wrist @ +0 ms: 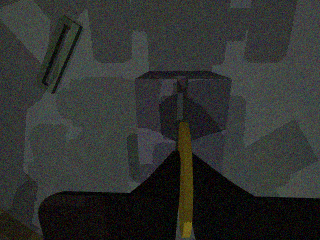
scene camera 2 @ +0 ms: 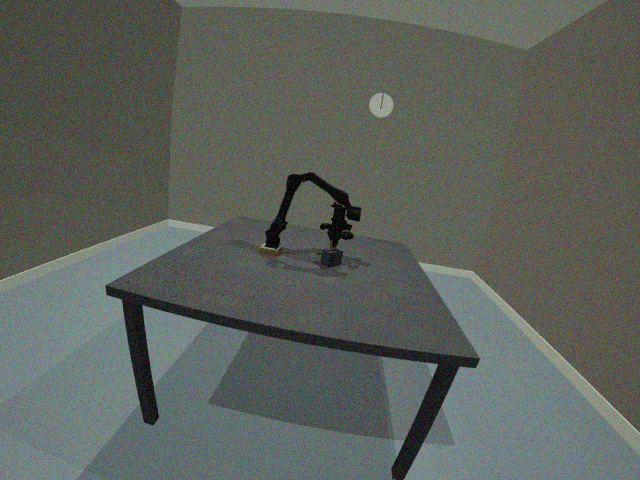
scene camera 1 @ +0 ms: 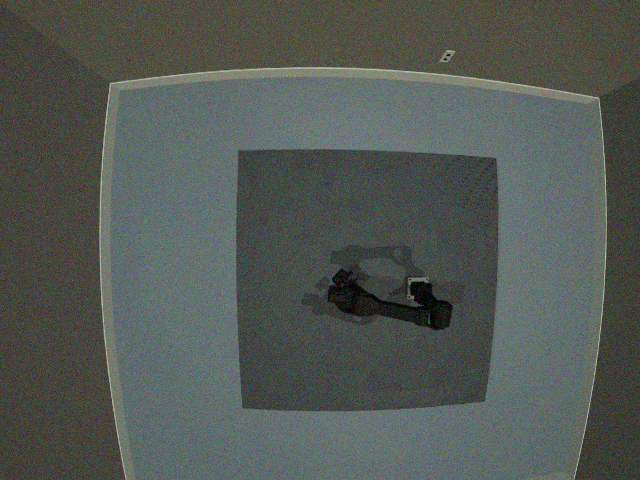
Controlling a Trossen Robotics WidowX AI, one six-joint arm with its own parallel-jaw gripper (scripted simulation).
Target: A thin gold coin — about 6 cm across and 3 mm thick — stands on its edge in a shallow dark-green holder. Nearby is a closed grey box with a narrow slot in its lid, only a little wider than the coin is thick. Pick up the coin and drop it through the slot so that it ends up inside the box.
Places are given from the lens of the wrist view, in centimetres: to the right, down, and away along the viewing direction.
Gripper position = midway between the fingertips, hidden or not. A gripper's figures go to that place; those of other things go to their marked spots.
my gripper point(wrist: 181, 157): 1, 2, 11
gold coin point(wrist: 184, 140): 1, 1, 8
